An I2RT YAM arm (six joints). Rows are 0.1 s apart.
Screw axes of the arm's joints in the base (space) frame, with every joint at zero. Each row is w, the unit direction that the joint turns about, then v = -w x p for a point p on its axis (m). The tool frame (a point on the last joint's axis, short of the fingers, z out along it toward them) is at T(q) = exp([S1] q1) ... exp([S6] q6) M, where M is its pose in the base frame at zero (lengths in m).
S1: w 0 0 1 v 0 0 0
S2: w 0 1 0 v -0.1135 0 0.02
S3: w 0 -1 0 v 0.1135 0 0.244
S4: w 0 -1 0 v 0.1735 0 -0.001
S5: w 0 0 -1 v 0 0.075 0
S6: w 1 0 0 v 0 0.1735 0
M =
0 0 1 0.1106
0 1 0 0
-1 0 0 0.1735
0 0 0 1
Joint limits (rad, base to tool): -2.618..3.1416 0..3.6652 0..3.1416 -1.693..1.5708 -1.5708..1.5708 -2.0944..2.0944
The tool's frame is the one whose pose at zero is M.
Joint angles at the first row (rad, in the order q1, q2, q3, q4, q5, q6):
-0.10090 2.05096 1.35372 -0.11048 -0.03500 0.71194
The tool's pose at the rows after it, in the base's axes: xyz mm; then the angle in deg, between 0 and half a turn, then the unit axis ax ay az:
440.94 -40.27 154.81 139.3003 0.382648 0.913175 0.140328
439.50 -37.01 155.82 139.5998 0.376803 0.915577 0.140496
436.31 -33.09 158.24 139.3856 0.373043 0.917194 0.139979
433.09 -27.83 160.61 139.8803 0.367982 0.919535 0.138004
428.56 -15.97 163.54 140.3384 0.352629 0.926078 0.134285
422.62 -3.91 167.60 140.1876 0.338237 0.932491 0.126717
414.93 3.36 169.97 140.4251 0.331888 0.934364 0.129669
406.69 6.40 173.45 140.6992 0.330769 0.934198 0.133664
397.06 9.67 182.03 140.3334 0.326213 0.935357 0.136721
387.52 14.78 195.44 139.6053 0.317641 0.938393 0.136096
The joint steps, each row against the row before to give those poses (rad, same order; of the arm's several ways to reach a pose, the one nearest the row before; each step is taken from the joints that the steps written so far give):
0.00654 -0.00002 -0.00967 0.00761 -0.00589 0.00366
0.00693 -0.00686 -0.00447 -0.00719 -0.00153 -0.00534
0.00870 -0.01643 -0.01540 0.00229 0.00517 -0.00154
0.01190 -0.01482 -0.00877 -0.01529 0.00484 -0.00146
0.02781 -0.02089 -0.01491 -0.01572 0.01105 -0.01034
0.02989 -0.02756 -0.02155 -0.00850 0.02286 -0.01069
0.01744 -0.02994 -0.03175 -0.00006 0.00098 0.00373
0.00729 -0.03362 -0.03105 -0.00425 -0.00401 0.00682
0.00859 -0.04826 -0.03013 -0.01003 -0.00021 -0.00077
0.01461 -0.05527 -0.01686 -0.02710 0.00917 -0.00737

